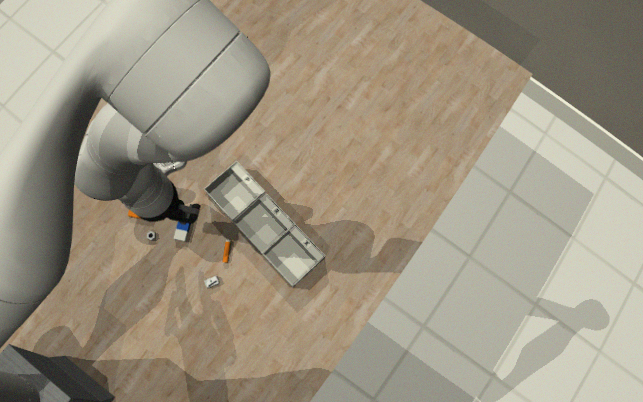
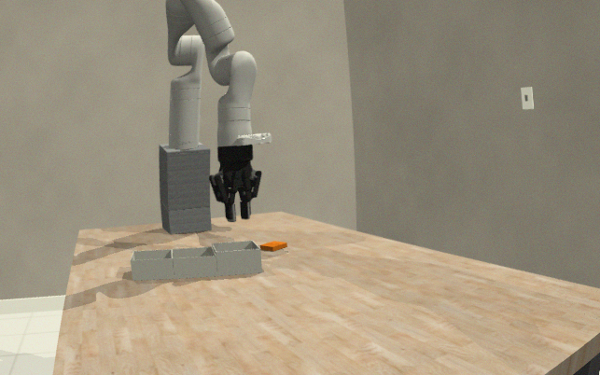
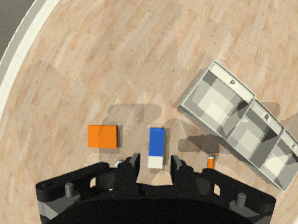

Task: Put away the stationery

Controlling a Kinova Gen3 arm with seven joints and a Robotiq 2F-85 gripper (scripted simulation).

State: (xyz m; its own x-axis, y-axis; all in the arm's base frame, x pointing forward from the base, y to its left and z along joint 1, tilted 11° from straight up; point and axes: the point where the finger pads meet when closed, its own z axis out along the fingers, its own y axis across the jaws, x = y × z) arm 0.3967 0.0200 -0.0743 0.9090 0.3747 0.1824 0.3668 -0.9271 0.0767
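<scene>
Right now my hand is 90 mm above the blue flat thing. From my hand the other things lie so: orange stick: 10 mm ahead, 100 mm to the right, 90 mm below; then flat orange block: 20 mm behind, 90 mm to the left, 90 mm below; then black ring-like part: 50 mm behind, 40 mm to the left, 90 mm below.
</scene>
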